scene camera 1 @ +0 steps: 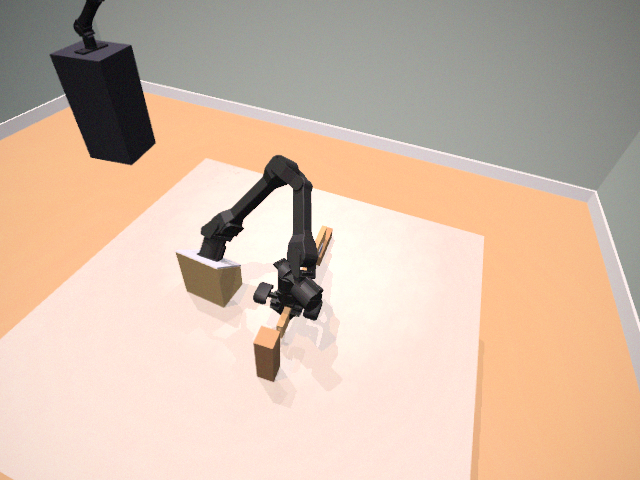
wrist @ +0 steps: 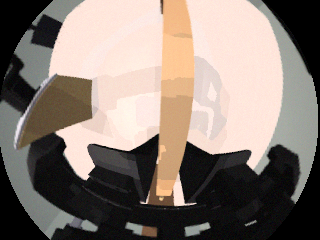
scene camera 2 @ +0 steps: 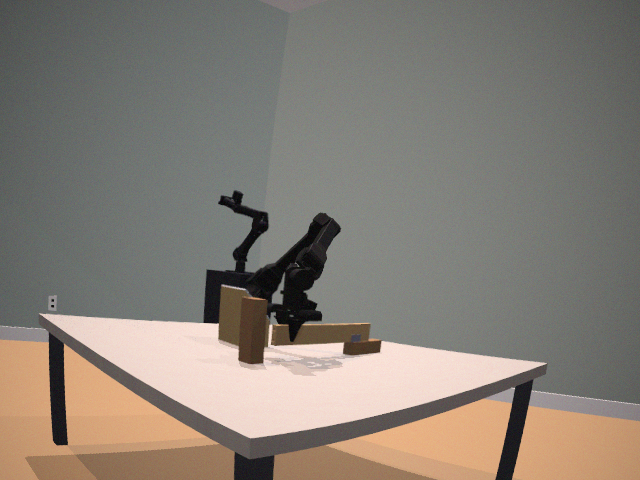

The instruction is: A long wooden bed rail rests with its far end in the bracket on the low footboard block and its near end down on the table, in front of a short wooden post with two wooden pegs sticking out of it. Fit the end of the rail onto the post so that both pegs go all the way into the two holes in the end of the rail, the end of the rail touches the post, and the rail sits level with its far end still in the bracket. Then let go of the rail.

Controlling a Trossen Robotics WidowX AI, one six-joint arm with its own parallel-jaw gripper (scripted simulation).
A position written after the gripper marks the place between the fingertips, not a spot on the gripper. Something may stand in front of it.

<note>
In view: the gripper [scene camera 2: 289, 341], a wooden rail [scene camera 2: 309, 334] and a wooden post [scene camera 2: 252, 331].
The gripper is seen too in scene camera 1 [scene camera 1: 287, 317] and in the wrist view [wrist: 167, 137]. The wooden post shows as well in scene camera 1 [scene camera 1: 266, 345].
</note>
